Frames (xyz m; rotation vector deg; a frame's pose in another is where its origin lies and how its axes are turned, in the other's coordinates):
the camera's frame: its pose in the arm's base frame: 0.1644 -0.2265 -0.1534 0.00 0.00 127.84
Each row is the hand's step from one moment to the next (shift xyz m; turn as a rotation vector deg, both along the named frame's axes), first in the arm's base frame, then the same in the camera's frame.
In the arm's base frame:
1: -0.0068 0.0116 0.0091 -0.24 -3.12 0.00
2: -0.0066 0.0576 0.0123 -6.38 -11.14 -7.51
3: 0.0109 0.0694 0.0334 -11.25 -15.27 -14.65
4: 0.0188 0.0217 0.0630 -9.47 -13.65 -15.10
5: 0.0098 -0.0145 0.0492 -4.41 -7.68 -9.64
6: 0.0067 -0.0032 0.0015 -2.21 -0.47 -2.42
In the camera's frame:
1: 0.0133 -0.0017 0.0091 -2.32 2.10 0.00
2: 0.0495 -0.0301 0.0123 -4.88 11.87 -7.51
3: 0.0481 -0.0512 0.0334 -5.16 18.25 -14.65
4: 0.0056 -0.0282 0.0630 -4.97 15.85 -15.10
5: -0.0175 0.0012 0.0492 -3.36 8.19 -9.64
6: -0.0066 -0.0033 0.0015 0.98 2.03 -2.42

